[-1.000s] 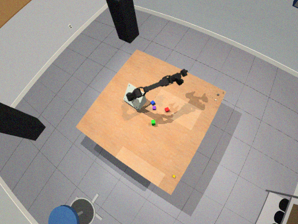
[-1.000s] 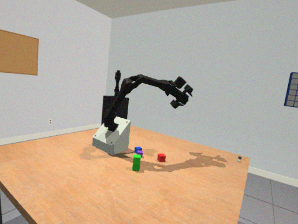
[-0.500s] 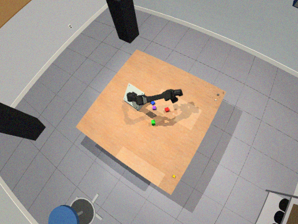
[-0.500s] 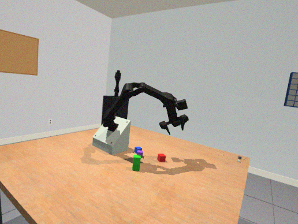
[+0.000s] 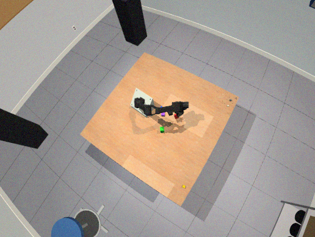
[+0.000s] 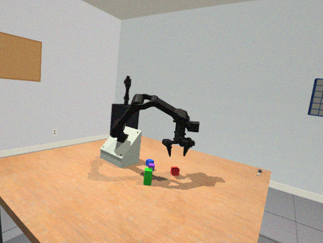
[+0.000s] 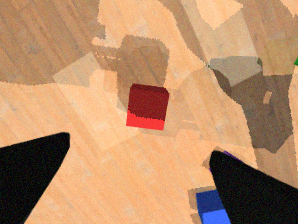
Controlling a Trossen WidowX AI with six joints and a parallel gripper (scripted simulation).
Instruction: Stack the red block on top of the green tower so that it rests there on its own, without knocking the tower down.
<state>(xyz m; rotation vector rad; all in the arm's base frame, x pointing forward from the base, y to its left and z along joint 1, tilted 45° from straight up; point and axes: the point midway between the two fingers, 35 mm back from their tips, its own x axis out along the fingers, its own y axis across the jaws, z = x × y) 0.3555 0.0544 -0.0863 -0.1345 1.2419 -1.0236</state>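
Right now my gripper tip is 9 cm above the red block. From my gripper tip the other things lie so: purple block: 13 cm behind, 6 cm to the right, 9 cm below; small yellow block: 44 cm ahead, 55 cm to the right, 10 cm below; blue block: 18 cm behind, 2 cm to the right, 9 cm below.
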